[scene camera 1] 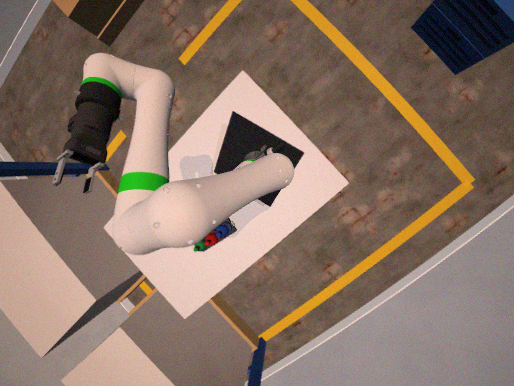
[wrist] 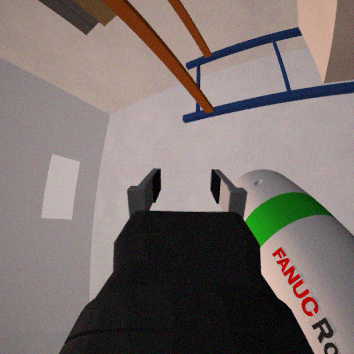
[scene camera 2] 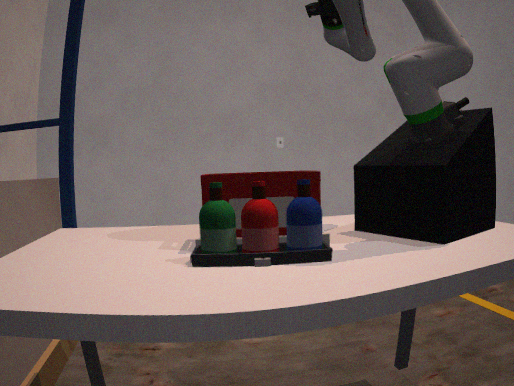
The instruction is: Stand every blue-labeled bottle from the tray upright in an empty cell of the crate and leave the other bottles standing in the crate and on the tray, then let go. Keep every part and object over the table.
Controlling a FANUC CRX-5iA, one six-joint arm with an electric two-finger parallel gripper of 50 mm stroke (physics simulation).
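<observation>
I see a red bottle (scene camera 2: pixel 259 218) that is 770 mm from the lens. A blue-labeled bottle (scene camera 2: pixel 304 214) is in view as well, and it is 780 mm from the lens.
</observation>
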